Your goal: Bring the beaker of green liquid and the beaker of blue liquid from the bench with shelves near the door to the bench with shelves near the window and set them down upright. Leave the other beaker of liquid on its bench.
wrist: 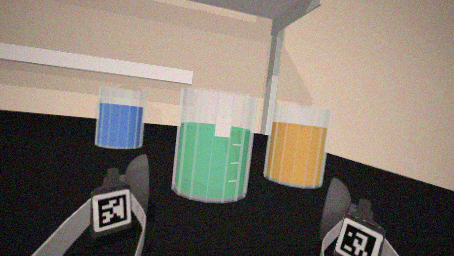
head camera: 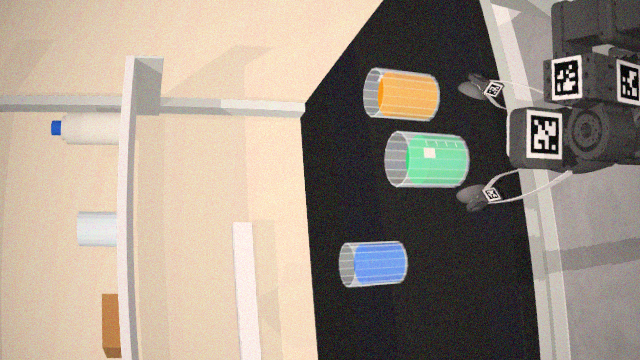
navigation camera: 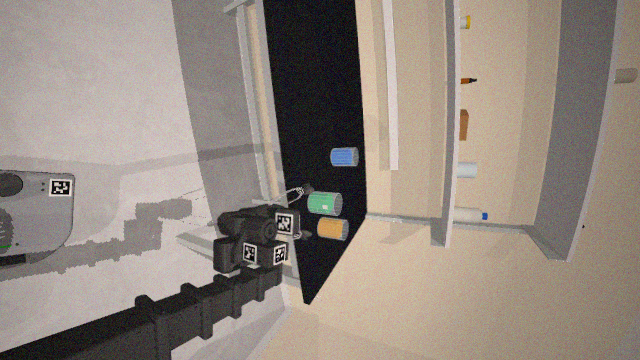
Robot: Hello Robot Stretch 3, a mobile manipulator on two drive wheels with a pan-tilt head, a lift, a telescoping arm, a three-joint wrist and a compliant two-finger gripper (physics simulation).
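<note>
The beaker of green liquid (head camera: pixel 437 160) (navigation camera: pixel 322 203) (wrist: pixel 214 160) stands upright on the black bench top (head camera: pixel 425 320) (navigation camera: pixel 320 75) (wrist: pixel 50 150). The beaker of blue liquid (head camera: pixel 380 263) (navigation camera: pixel 344 157) (wrist: pixel 120 125) stands upright to its left in the wrist view, farther back. The beaker of orange liquid (head camera: pixel 408 96) (navigation camera: pixel 332 228) (wrist: pixel 297 152) stands upright close on its right. My gripper (head camera: pixel 474 143) (navigation camera: pixel 306 211) (wrist: pixel 235 186) is open and empty, in front of the green beaker near the bench's front edge. Its fingertips are spread wider than the green beaker, which is beyond them.
A shelf (head camera: pixel 128 200) (navigation camera: pixel 451 125) on a grey post (wrist: pixel 272 80) is above the bench's back. It bears a white bottle with a blue cap (head camera: pixel 92 128) (navigation camera: pixel 469 214), a pale cylinder (head camera: pixel 97 229) (navigation camera: pixel 467 170) and a brown box (head camera: pixel 111 322) (navigation camera: pixel 464 125). A white bar (head camera: pixel 246 290) (navigation camera: pixel 392 90) (wrist: pixel 100 63) runs behind the beakers.
</note>
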